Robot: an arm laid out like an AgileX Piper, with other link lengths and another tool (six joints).
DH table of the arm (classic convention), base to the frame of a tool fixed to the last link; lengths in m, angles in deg. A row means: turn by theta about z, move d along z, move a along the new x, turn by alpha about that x. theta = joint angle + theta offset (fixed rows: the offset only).
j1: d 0.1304  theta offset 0  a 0  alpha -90
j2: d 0  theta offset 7.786  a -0.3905  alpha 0
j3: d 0  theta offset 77.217  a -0.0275  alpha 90
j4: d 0.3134  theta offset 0  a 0  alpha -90
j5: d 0  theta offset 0  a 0  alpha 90
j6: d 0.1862  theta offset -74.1  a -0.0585  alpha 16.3
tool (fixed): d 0.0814  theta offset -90  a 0  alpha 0
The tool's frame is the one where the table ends.
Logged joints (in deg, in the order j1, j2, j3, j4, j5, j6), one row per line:
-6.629, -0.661, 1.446, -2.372, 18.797, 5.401
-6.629, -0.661, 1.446, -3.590, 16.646, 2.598
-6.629, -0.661, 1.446, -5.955, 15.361, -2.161
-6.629, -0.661, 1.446, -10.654, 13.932, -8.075
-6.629, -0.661, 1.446, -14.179, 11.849, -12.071
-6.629, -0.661, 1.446, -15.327, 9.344, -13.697
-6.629, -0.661, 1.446, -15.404, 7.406, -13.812
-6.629, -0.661, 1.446, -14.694, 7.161, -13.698
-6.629, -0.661, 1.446, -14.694, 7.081, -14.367
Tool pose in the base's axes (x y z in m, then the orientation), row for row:
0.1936, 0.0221, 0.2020, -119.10, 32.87, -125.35
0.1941, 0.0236, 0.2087, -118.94, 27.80, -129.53
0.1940, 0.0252, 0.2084, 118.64, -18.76, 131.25
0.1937, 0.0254, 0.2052, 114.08, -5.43, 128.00
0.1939, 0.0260, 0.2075, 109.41, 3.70, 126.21
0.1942, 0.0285, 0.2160, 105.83, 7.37, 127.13
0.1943, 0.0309, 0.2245, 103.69, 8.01, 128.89
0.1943, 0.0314, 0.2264, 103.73, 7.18, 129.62
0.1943, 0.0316, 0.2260, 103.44, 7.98, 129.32
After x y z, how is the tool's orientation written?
As a rotation vector, in degrees.
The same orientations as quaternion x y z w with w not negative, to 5 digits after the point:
-0.67627, 0.18664, -0.71176, 0.03485
-0.66796, 0.15612, -0.72743, 0.01712
0.66672, -0.10543, 0.73759, 0.01819
0.66321, -0.03157, 0.74413, 0.07372
0.65070, 0.02201, 0.75062, 0.11258
0.63410, 0.04416, 0.76172, 0.12552
0.62116, 0.04798, 0.77213, 0.12520
0.61970, 0.04289, 0.77437, 0.12039
0.61912, 0.04776, 0.77402, 0.12367

